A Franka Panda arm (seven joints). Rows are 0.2 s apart.
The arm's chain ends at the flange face. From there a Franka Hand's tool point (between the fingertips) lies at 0.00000 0.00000 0.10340 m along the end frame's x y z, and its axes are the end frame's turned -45 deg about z.
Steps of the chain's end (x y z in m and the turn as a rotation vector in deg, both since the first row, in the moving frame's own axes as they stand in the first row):
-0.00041 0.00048 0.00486 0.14 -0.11 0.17
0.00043 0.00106 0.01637 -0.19 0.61 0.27
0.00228 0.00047 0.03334 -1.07 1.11 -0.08
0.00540 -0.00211 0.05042 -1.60 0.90 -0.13
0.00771 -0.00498 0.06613 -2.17 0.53 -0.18
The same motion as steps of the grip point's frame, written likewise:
-0.00059 -0.00027 0.00486 0.18 0.02 0.17
0.00009 0.00208 0.01636 -0.57 0.30 0.27
0.00133 0.00473 0.03330 -1.54 0.03 -0.08
0.00442 0.00552 0.05037 -1.77 -0.49 -0.13
0.00689 0.00538 0.06605 -1.91 -1.16 -0.18

